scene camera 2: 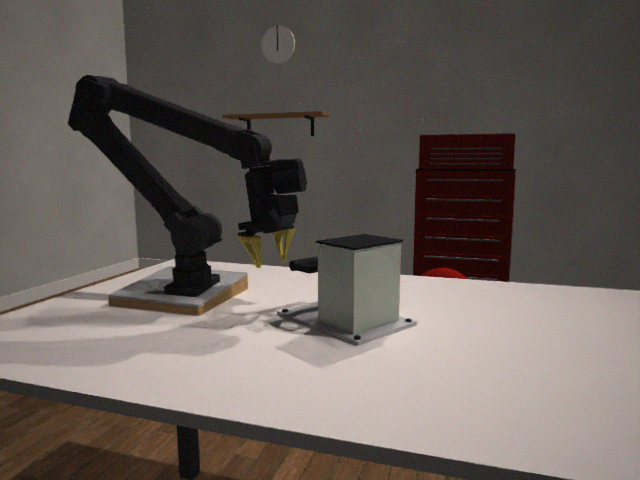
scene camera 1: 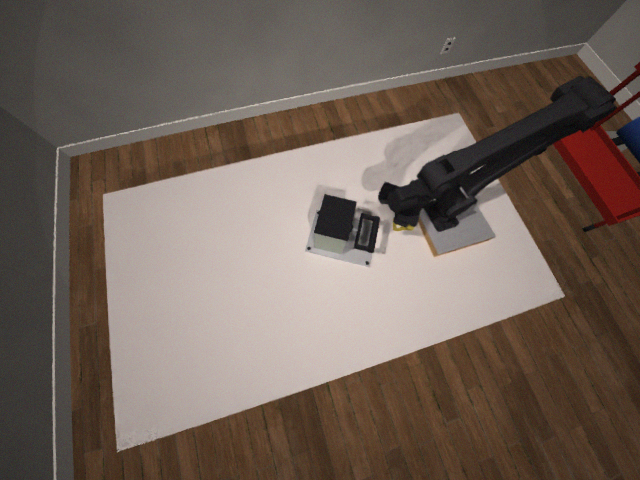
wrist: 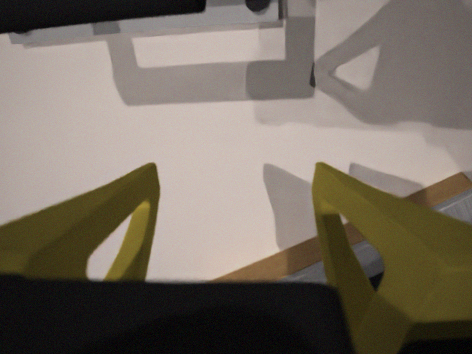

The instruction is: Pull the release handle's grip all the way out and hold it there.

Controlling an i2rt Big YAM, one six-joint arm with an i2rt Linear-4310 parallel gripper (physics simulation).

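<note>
The release handle's grip, a black rectangular loop (scene camera 1: 365,248) (scene camera 2: 303,265) (wrist: 100,12), stands out from one side of a pale green box with a black top (scene camera 1: 334,217) (scene camera 2: 359,284). It is close beside the box and above the table. In the wrist view part of it shows at the top left. The shaft behind it cannot be made out. My gripper (scene camera 1: 402,226) (scene camera 2: 270,262) (wrist: 235,176) is open and empty, with its yellow fingers pointing down. It is apart from the grip, on the side toward the arm's base, with the tips at about grip height.
The box stands on a grey bolted plate (scene camera 1: 356,258) (scene camera 2: 385,330) (wrist: 225,15) on the white table (scene camera 1: 232,310) (scene camera 2: 491,387). The arm's base stands on a grey board with wooden edges (scene camera 1: 460,237) (scene camera 2: 224,296). A red tool cabinet (scene camera 2: 465,206) stands behind the table.
</note>
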